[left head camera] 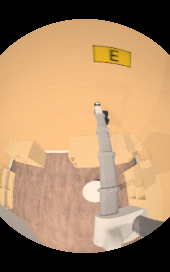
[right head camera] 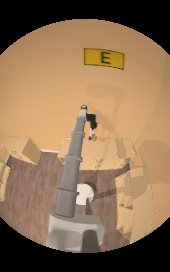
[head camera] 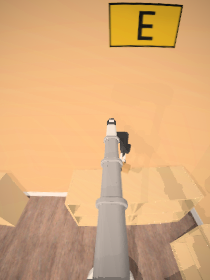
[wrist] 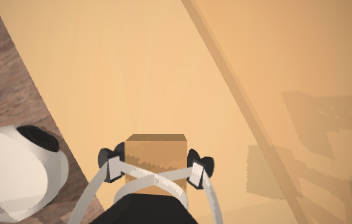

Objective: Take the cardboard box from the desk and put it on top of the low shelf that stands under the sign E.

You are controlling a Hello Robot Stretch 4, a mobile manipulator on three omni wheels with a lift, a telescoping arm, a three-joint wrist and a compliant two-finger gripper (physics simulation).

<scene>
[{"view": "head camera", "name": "yellow sign E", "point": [161, 31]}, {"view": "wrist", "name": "my gripper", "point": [157, 158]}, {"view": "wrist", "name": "cardboard box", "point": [157, 153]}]
</scene>
